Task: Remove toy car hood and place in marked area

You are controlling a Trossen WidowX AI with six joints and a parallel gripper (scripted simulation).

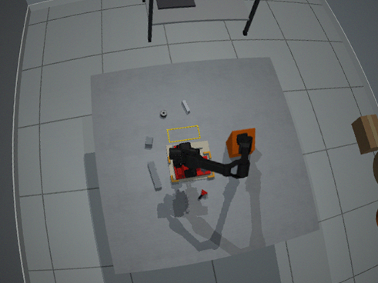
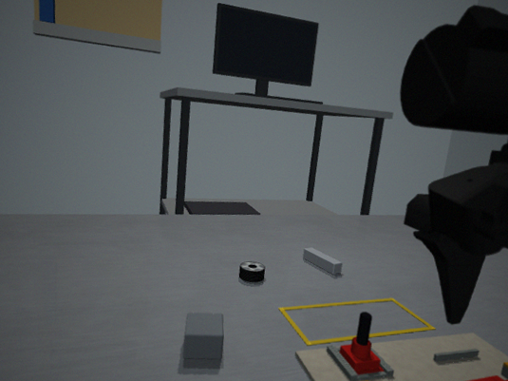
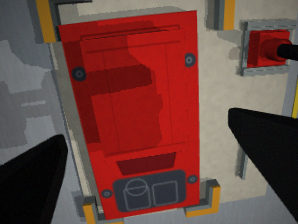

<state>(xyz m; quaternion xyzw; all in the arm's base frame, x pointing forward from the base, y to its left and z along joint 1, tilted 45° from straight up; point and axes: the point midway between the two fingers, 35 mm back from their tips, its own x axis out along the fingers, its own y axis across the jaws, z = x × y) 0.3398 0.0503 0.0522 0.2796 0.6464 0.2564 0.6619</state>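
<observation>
Right now the red hood is 60 mm below my gripper tip. Also, from my gripper tip: black wheel 50 mm ahead, 360 mm to the right, 90 mm below; then long grey bar 180 mm ahead, 90 mm below.
</observation>
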